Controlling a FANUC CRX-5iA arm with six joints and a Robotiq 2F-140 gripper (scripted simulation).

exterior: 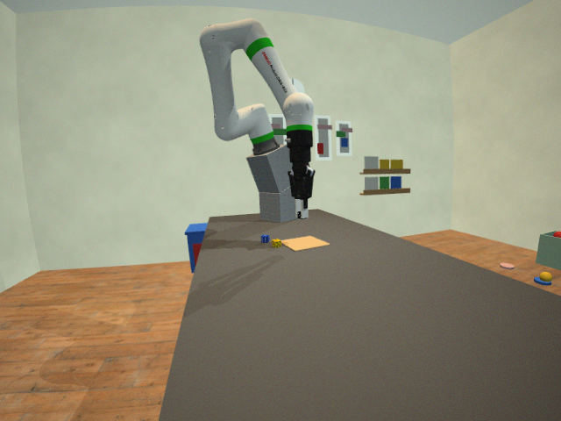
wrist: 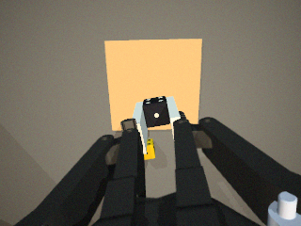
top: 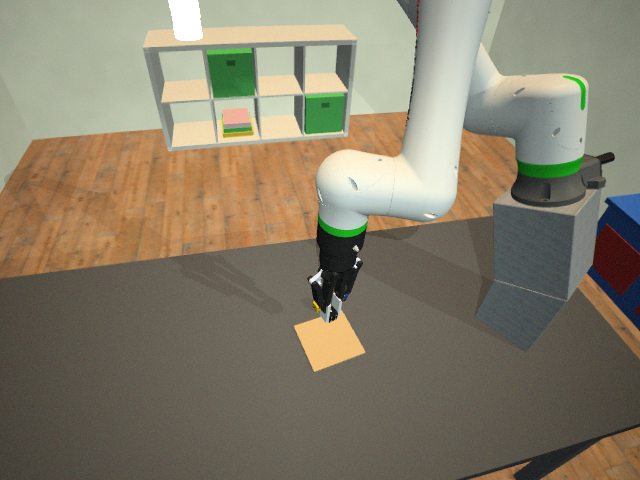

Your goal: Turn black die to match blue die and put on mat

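My hand is 2 cm above the black die. From my hand the other things lie so: blue die 9 cm behind, 12 cm to the right, 12 cm below; then yellow die 10 cm to the right, 12 cm below; then tan mat 13 cm below.
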